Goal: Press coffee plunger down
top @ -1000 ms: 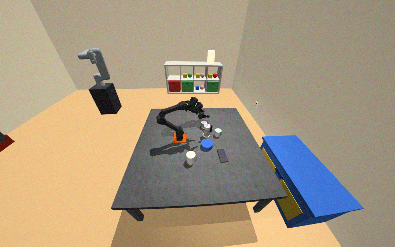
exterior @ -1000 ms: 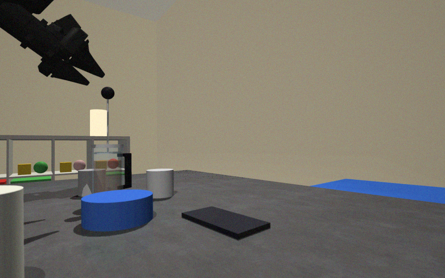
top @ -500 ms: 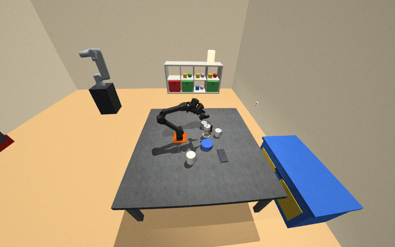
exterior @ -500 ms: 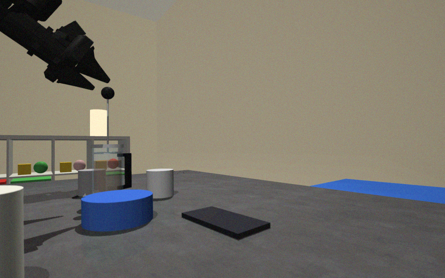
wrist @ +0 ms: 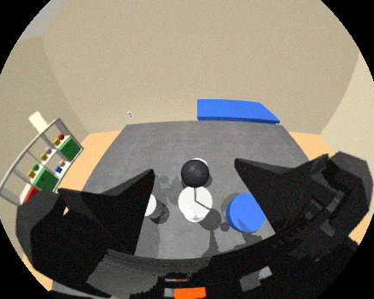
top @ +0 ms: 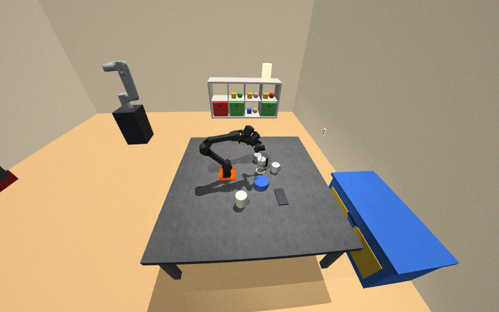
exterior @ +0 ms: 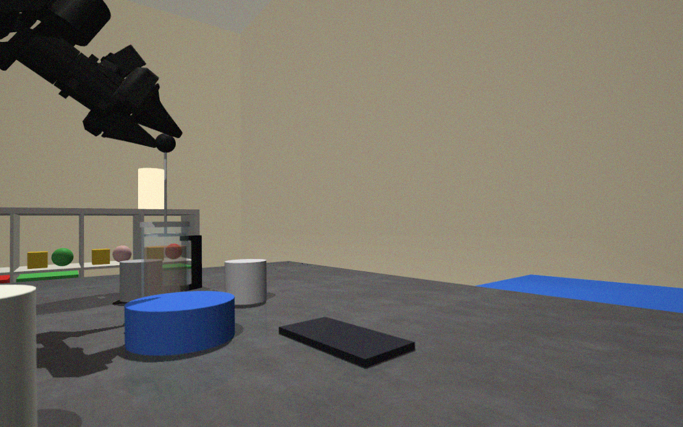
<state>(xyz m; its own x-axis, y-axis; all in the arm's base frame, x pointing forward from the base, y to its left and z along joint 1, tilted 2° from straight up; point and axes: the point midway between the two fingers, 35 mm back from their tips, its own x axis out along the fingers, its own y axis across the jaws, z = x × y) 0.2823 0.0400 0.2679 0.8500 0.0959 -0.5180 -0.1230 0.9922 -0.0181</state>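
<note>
Right now the coffee press is 14 cm below my gripper tip, 1 cm to the left of it and 1 cm ahead of it. Round my gripper tip: dark flat slab 30 cm to the right, 26 cm below, 10 cm ahead.
</note>
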